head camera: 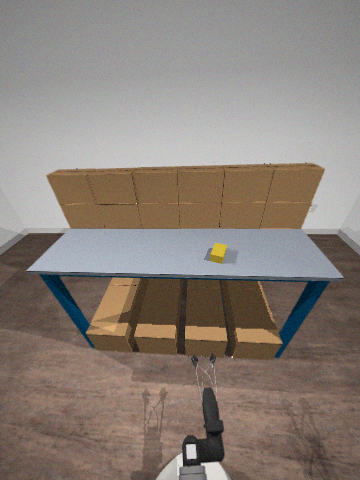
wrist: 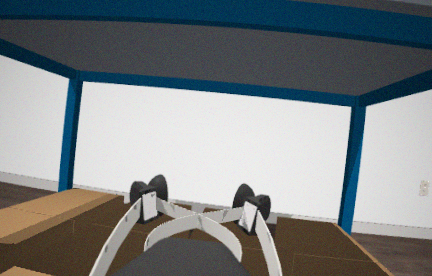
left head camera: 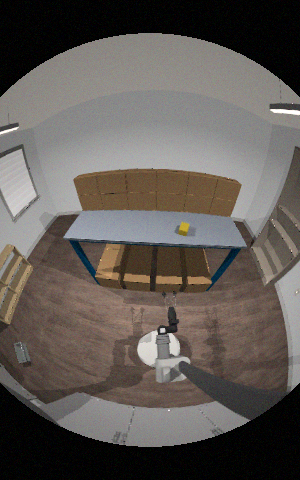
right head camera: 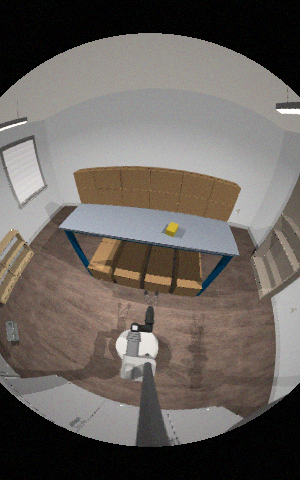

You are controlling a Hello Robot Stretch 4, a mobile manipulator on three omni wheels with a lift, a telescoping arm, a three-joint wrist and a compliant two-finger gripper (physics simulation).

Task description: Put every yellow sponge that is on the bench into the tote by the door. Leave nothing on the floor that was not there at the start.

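Observation:
One yellow sponge point(head camera: 218, 253) point(left head camera: 184, 229) point(right head camera: 172, 229) lies on the grey-blue bench top point(head camera: 125, 250) point(left head camera: 125, 225) point(right head camera: 110, 218), right of its middle. My gripper point(head camera: 204, 359) point(left head camera: 169, 294) point(right head camera: 151, 294) point(wrist: 201, 195) is open and empty, with its two fingertips well apart. It is in front of the bench and lower than the bench top, facing the space underneath. The sponge does not show in the wrist view. A small grey-green tote point(left head camera: 22, 352) point(right head camera: 12, 331) stands on the floor at the far left. The door beside it cannot be made out.
Cardboard boxes point(head camera: 205, 340) lie under the bench between its blue legs point(head camera: 302, 310) point(wrist: 354, 160). More boxes point(head camera: 200, 187) are stacked behind the bench. A tall shelf unit stands at the right and a low wooden one at the left. White cabinets point(left head camera: 165, 420) are behind my base.

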